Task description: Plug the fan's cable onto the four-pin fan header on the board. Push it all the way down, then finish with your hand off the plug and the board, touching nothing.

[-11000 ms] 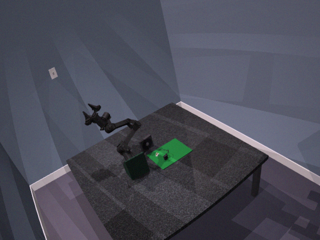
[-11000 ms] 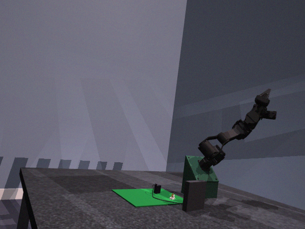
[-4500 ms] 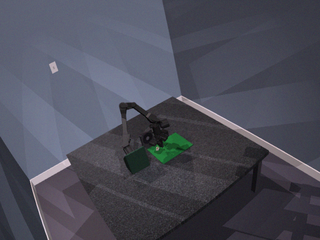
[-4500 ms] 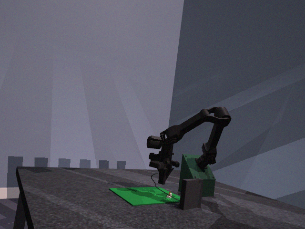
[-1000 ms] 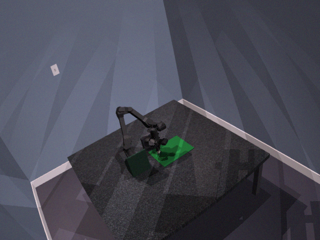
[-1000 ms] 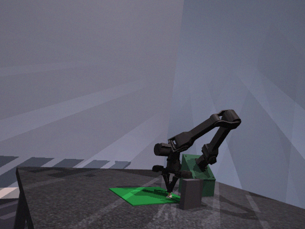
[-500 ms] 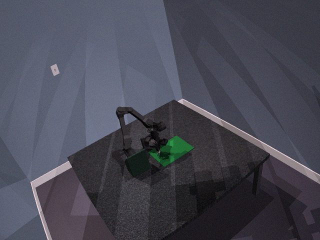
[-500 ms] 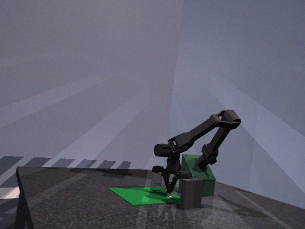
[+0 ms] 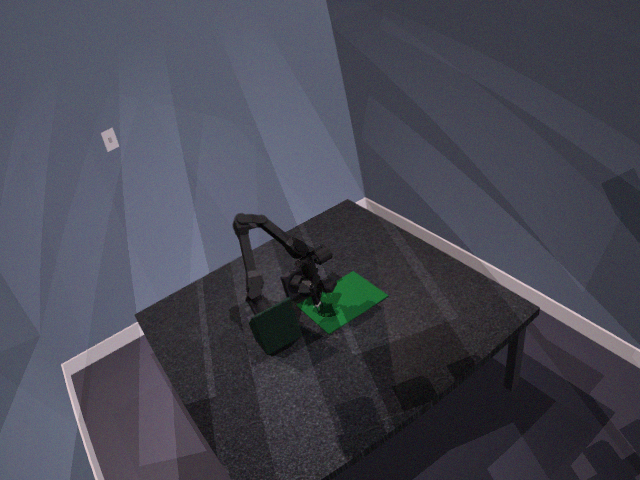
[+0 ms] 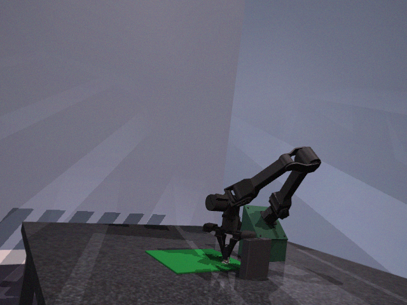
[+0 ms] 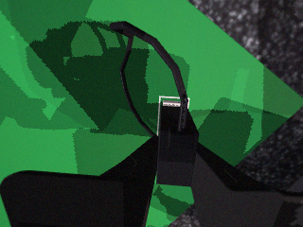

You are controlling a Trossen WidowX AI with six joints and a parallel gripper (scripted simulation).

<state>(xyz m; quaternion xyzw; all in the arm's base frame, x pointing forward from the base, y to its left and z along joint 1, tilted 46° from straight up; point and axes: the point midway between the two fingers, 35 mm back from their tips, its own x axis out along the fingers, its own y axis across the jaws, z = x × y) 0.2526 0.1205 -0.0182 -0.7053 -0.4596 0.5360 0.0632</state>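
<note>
Right now my gripper tip is 1 cm below the black fan plug and 1 cm past it. The rest, counted from my gripper tip: green board: 8 cm ahead, 5 cm to the right, 4 cm below; then four-pin fan header: 3 cm below, 1 cm behind; then black fan: 12 cm to the left, 3 cm above, 2 cm behind.
</note>
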